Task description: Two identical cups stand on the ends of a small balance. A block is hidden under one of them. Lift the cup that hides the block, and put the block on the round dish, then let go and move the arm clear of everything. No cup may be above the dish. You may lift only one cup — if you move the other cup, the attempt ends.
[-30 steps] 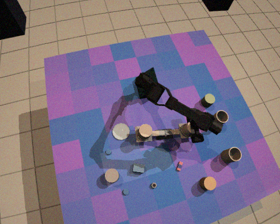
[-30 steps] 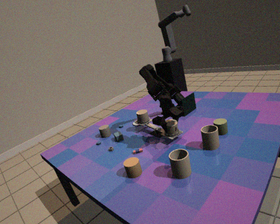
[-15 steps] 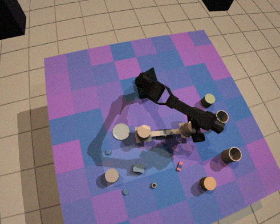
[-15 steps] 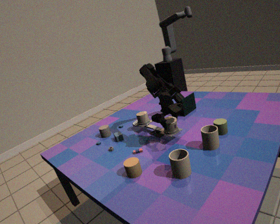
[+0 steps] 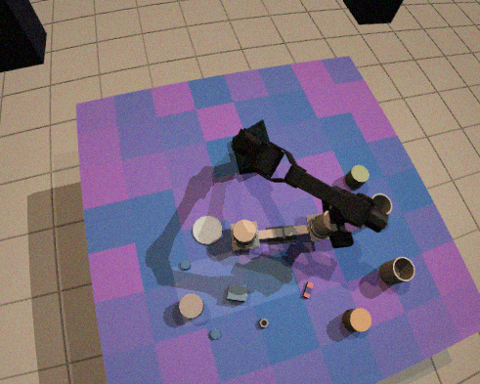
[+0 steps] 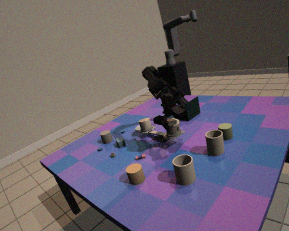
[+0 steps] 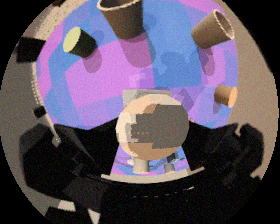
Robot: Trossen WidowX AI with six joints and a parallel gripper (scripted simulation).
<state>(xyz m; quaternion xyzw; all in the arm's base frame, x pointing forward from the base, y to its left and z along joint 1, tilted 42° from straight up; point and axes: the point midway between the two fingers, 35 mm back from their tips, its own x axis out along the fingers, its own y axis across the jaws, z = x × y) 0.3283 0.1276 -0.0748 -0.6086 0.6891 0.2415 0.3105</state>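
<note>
My gripper tip is 1 cm to the left of the greenish block and 2 cm above it. Also, from my gripper tip: green-topped cylinder 14 cm behind, 21 cm to the left, 6 cm below; then small balance 2 cm behind, 13 cm to the right, 7 cm below; then orange cylinder 30 cm ahead, 1 cm to the left, 6 cm below.
</note>
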